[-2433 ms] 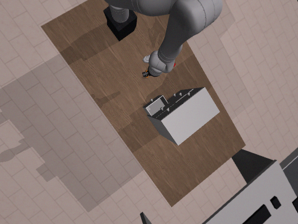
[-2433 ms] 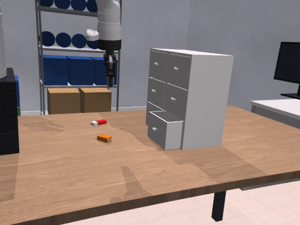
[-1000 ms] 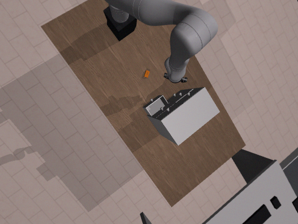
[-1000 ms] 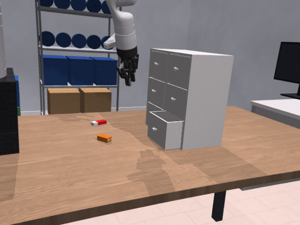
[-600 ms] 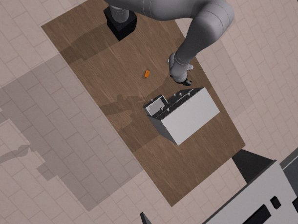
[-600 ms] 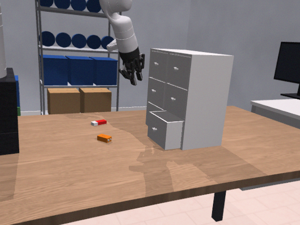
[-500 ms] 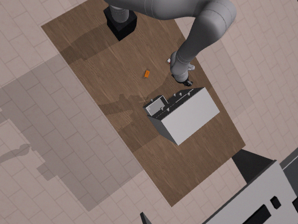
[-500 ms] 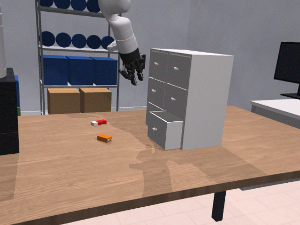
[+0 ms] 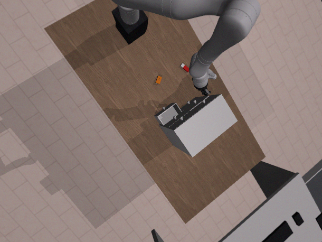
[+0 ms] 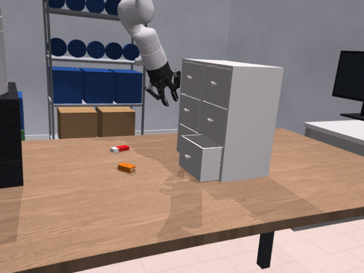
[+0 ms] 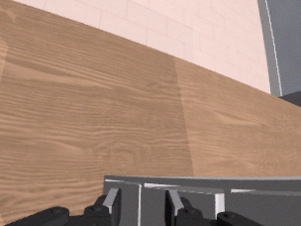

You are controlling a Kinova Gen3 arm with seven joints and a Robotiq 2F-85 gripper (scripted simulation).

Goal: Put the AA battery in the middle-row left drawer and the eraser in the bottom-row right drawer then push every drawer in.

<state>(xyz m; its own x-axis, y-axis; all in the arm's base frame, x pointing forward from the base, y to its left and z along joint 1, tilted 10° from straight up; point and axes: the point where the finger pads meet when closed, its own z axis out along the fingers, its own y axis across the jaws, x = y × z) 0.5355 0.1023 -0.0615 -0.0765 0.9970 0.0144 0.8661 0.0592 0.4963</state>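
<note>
My hand is 190 mm above the eraser, 160 mm past it and 70 mm to the right of it. Also, from my hand: AA battery 110 mm ahead, 90 mm to the right, 70 mm below; then orange battery 190 mm below, 180 mm behind, 130 mm to the right.
</note>
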